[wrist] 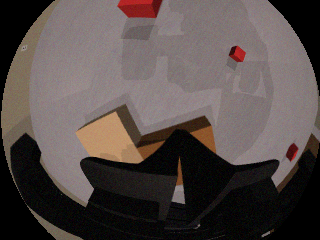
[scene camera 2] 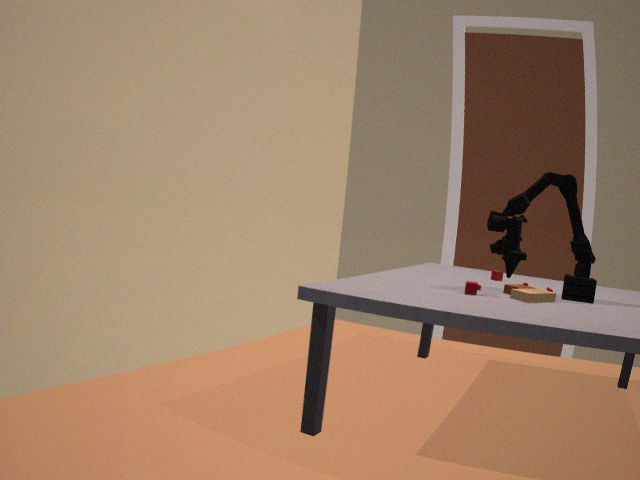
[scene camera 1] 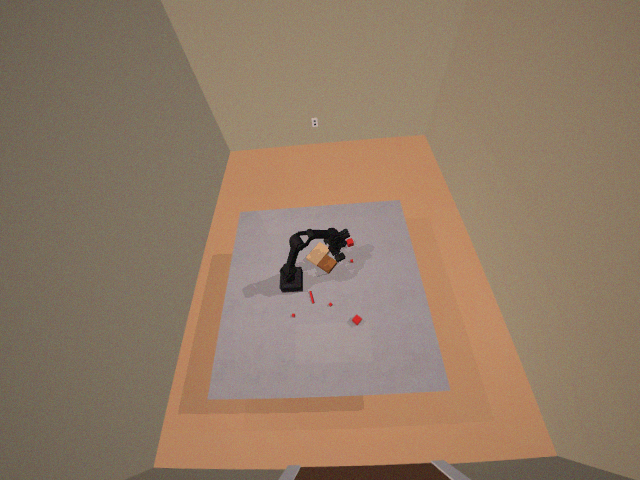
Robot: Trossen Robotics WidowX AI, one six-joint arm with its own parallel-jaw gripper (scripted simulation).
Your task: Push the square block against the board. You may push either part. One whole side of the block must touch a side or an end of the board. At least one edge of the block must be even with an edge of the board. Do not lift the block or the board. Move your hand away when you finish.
Scene:
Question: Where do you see a tan board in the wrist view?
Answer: At 114, 136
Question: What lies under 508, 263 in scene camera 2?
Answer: My gripper.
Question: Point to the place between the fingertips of my gripper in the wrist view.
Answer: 179, 134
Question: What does my gripper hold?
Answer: Nothing.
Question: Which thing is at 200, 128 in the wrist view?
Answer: A brown square block.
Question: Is my gripper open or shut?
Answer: Shut.

